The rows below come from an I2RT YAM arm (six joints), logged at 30 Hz.
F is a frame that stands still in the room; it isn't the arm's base.
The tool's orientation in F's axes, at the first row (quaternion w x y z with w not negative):
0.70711, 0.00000, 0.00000, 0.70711
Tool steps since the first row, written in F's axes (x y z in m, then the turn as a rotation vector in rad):
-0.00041, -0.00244, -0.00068, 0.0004, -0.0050, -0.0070
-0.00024, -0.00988, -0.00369, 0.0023, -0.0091, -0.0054
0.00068, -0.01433, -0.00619, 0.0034, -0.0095, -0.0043
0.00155, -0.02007, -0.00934, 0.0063, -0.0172, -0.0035
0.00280, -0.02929, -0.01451, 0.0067, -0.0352, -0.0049
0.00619, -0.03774, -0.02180, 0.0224, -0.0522, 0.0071
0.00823, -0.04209, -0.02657, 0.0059, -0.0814, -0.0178
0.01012, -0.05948, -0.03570, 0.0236, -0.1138, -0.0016
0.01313, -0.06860, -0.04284, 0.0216, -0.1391, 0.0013
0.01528, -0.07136, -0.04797, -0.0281, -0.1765, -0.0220
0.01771, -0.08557, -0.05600, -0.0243, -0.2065, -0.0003
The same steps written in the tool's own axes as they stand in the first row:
-0.00244, 0.00041, -0.00068, -0.0050, -0.0004, -0.0070
-0.00988, 0.00024, -0.00369, -0.0091, -0.0023, -0.0054
-0.01433, -0.00068, -0.00619, -0.0095, -0.0034, -0.0043
-0.02007, -0.00155, -0.00934, -0.0172, -0.0063, -0.0035
-0.02929, -0.00280, -0.01451, -0.0352, -0.0067, -0.0049
-0.03774, -0.00619, -0.02180, -0.0522, -0.0224, 0.0071
-0.04209, -0.00823, -0.02657, -0.0814, -0.0059, -0.0178
-0.05948, -0.01012, -0.03570, -0.1138, -0.0236, -0.0016
-0.06860, -0.01313, -0.04284, -0.1391, -0.0216, 0.0013
-0.07136, -0.01528, -0.04797, -0.1765, 0.0281, -0.0220
-0.08557, -0.01771, -0.05600, -0.2065, 0.0243, -0.0003

